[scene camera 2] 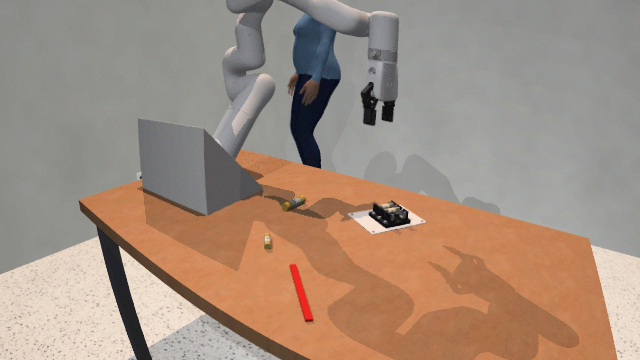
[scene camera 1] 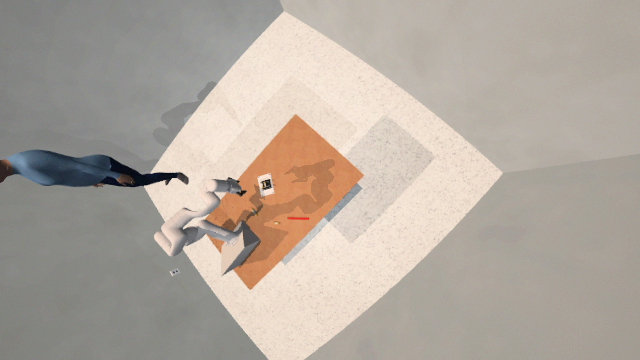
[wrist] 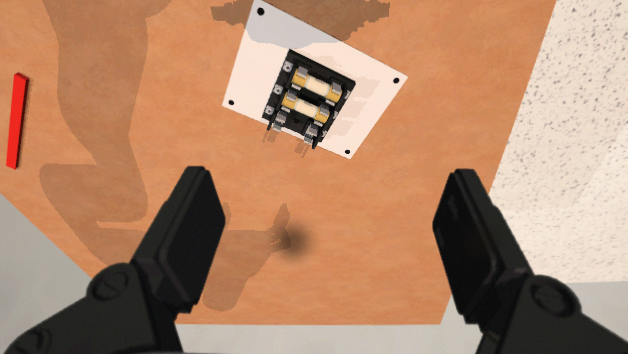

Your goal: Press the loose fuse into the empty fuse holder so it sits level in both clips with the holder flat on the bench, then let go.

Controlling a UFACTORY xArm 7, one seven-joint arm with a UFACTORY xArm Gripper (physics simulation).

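Frame: origin at the arm's base, x back, y down, z right, level; millimetres.
Where they show: gripper, fingertip midpoint: [scene camera 2: 378, 122] [scene camera 1: 241, 187] [wrist: 327, 195]; arm's base, link origin: [scene camera 2: 217, 161] [scene camera 1: 235, 238].
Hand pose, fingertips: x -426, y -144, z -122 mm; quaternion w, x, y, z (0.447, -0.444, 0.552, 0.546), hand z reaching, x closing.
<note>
Things, the pixels of their top centre, and the offset from my fingertips. "*": a spot on its surface instead. Level surfaces: height alone.
- black fuse holder, top centre: [wrist: 308, 106] [scene camera 2: 389, 206] [scene camera 1: 263, 184] dy +199, dx -61, dz +35 mm
- white plate, surface spot: [wrist: 245, 85] * dy +232, dx -38, dz +104 mm
- small loose cream fuse with gold caps, top centre: [scene camera 2: 267, 238] [scene camera 1: 275, 223] dy +220, dx +125, dz +305 mm
- red bar, top centre: [scene camera 2: 300, 289] [wrist: 14, 128] [scene camera 1: 298, 218] dy +228, dx -22, dz +425 mm
- orange-brown bench, surface height: dy +234 mm
A black fuse holder [scene camera 1: 266, 184] [scene camera 2: 390, 215] [wrist: 307, 100] sits on a white plate [scene camera 2: 360, 216] [wrist: 245, 85]. Two cream fuses with gold caps lie in its clips; the pair of clips [wrist: 279, 121] at the end nearest my fingers in the wrist view is empty. A small loose cream fuse with gold caps [scene camera 1: 276, 223] [scene camera 2: 267, 241] lies on the bench. A larger loose fuse with a grey body and gold caps [scene camera 1: 254, 212] [scene camera 2: 294, 203] lies nearer the arm's base. My gripper [scene camera 1: 243, 192] [scene camera 2: 378, 121] [wrist: 327, 195] is open and empty, pointing down high above the bench's back edge, behind the holder.
A grey wedge-shaped block [scene camera 1: 240, 250] [scene camera 2: 172, 165] stands beside the arm's base. A red bar [scene camera 1: 298, 218] [scene camera 2: 301, 292] [wrist: 17, 122] lies on the orange-brown bench [scene camera 1: 295, 135] [scene camera 2: 475, 225]. A person [scene camera 1: 65, 167] [scene camera 2: 315, 55] in blue is behind the bench, near the arm.
</note>
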